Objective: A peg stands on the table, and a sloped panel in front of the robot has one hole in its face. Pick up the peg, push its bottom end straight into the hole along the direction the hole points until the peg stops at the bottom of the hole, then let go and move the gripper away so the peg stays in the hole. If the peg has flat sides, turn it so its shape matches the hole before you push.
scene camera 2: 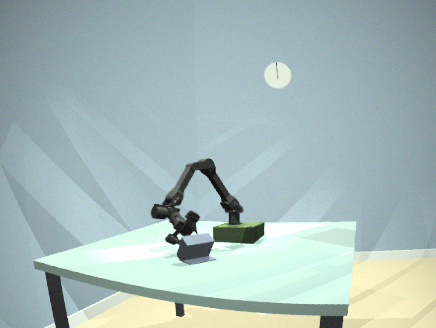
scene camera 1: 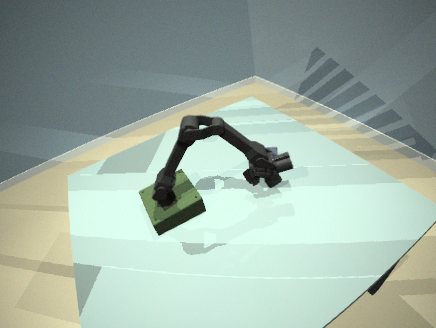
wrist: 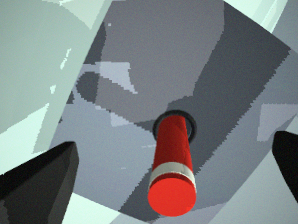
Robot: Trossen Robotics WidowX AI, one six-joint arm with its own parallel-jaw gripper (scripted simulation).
Labels:
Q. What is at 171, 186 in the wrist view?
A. A red peg.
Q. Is my gripper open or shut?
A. Open.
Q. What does my gripper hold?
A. Nothing.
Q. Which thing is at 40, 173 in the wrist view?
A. My gripper.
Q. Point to a grey sloped panel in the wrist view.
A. At 226, 71

